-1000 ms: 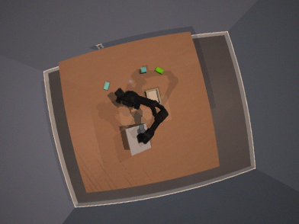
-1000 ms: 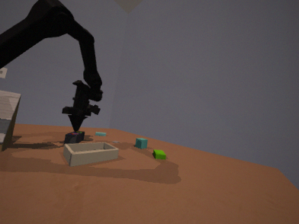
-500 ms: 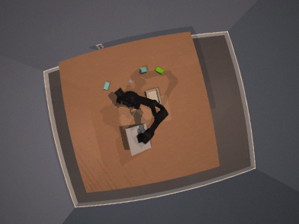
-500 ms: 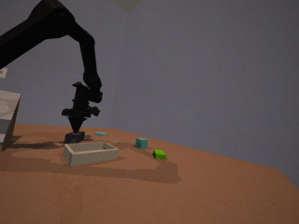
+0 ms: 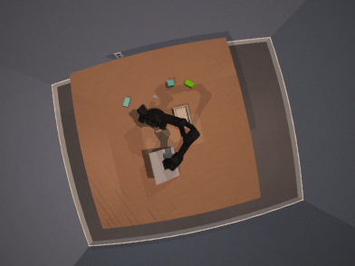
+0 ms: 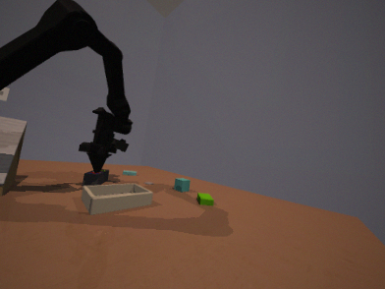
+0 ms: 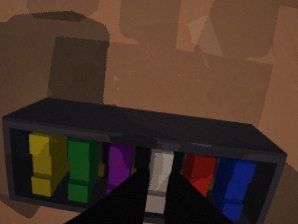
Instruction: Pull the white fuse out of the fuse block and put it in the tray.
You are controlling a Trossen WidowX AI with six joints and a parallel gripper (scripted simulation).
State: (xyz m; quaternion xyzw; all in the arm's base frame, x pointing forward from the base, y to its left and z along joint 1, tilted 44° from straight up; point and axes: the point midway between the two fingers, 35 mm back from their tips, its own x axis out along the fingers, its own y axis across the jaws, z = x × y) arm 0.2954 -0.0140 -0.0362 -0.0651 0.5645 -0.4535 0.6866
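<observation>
The pale tray lies 200 mm to the right of my gripper tip and 30 mm below it. The rest, counted from my gripper tip: teal cube (240 mm ahead, 180 mm to the right, 10 mm below); white fuse (10 mm below); flat teal piece (200 mm ahead, 160 mm to the left, 30 mm below).
</observation>
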